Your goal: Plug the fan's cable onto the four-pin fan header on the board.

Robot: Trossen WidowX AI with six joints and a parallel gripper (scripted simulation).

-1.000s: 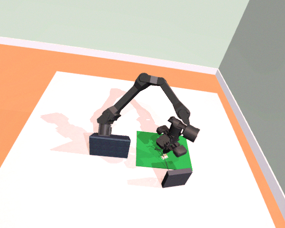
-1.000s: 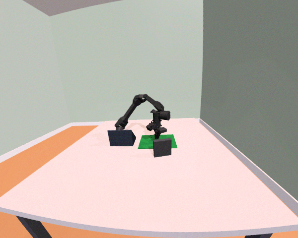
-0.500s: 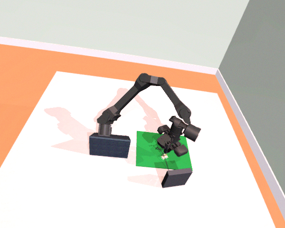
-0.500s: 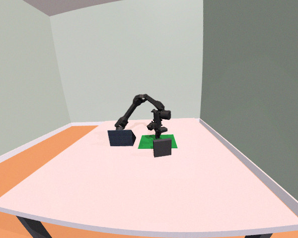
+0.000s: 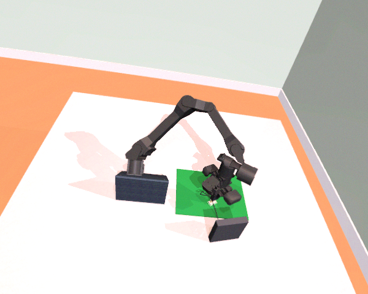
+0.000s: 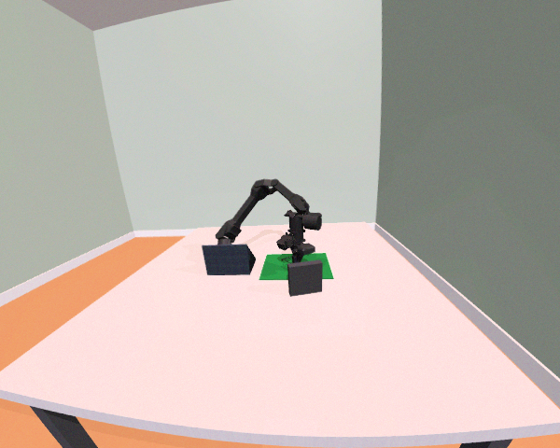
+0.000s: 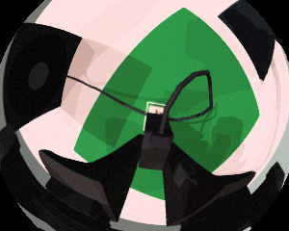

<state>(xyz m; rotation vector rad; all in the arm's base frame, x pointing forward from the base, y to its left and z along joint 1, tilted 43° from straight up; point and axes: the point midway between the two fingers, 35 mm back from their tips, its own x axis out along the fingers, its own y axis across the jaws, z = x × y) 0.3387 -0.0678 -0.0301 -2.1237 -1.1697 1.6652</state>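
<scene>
Now: gripper tip 1 cm past the pale four-pin header and 4 cm above it. The rest, counted from my gripper tip: dark fan block: 1 cm ahead, 15 cm to the right, 2 cm above; black fan plug: 1 cm behind, 1 cm above; green board: 1 cm behind, 5 cm to the left, 6 cm below.
</scene>
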